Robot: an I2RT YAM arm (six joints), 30 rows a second.
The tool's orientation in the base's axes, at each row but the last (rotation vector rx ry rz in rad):
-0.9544 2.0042 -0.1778
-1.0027 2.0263 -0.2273
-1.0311 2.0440 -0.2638
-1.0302 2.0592 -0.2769
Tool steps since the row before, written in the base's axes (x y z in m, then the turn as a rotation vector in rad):
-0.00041 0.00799 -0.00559 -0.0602 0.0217 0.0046
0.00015 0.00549 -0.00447 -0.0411 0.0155 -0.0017
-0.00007 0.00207 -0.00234 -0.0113 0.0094 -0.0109
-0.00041 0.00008 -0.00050 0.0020 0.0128 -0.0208
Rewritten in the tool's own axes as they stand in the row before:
-0.00166 0.00832 0.00483 0.0010 0.0465 -0.0441
-0.00130 0.00572 0.00397 0.0032 0.0346 -0.0270
-0.00018 0.00255 0.00180 0.0030 0.0180 0.0002
0.00036 0.00054 0.00004 0.0014 0.0176 0.0170

